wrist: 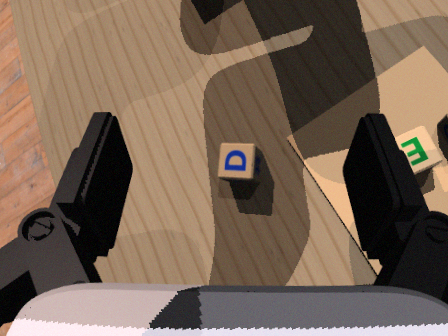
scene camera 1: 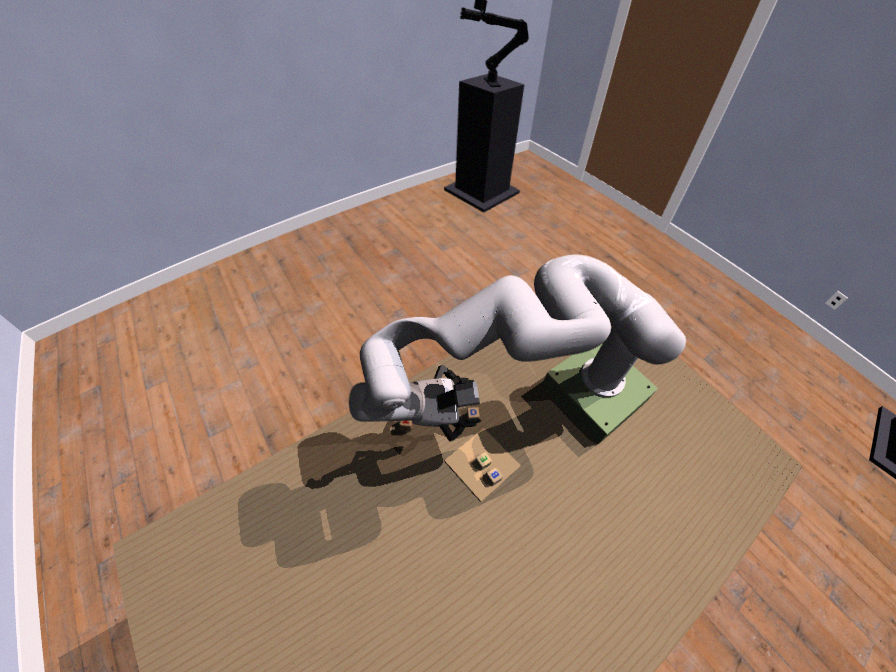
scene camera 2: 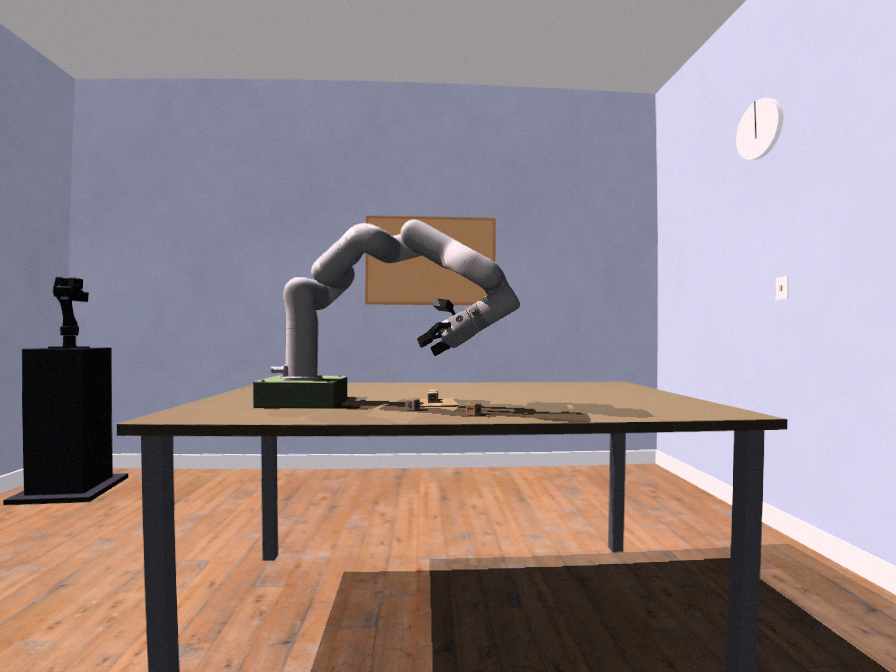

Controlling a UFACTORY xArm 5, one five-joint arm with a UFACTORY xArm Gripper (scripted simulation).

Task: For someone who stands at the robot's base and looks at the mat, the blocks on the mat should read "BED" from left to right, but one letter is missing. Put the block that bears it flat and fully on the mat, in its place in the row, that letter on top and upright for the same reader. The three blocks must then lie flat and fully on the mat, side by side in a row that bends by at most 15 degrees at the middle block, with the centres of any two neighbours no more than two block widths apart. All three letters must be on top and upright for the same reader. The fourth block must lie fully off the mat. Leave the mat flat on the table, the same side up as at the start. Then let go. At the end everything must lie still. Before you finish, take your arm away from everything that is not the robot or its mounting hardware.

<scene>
In view: my gripper (scene camera 1: 473,402) and a tan mat (scene camera 1: 462,461).
The tan mat is seen too in the wrist view (wrist: 404,93). My gripper also shows in the wrist view (wrist: 237,140) and in scene camera 2 (scene camera 2: 425,347).
</scene>
